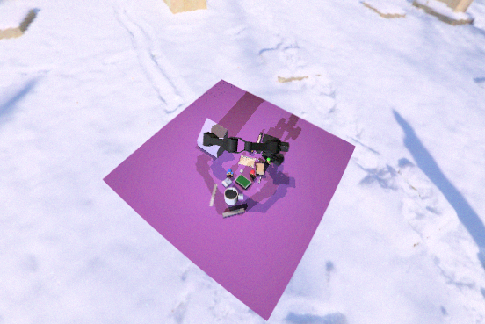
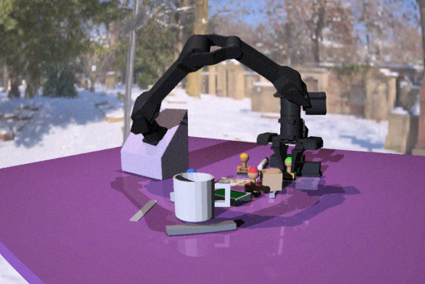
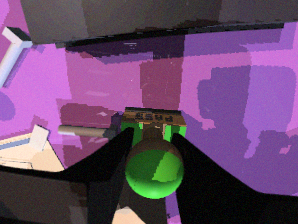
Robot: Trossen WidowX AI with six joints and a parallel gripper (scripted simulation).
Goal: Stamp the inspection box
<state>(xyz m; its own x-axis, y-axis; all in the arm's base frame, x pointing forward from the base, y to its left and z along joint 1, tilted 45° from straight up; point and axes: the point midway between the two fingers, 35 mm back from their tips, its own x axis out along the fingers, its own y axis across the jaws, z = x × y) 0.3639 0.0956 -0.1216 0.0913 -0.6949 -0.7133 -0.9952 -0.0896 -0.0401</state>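
Right now the green-knob stamp is right at my gripper tip. The rest, counted from my gripper tip: red-knobbed stamp 2 cm behind, 14 cm to the right, 1 cm below; tan card 12 cm behind, 8 cm to the right, 3 cm below; tan block 1 cm behind, 8 cm to the right.
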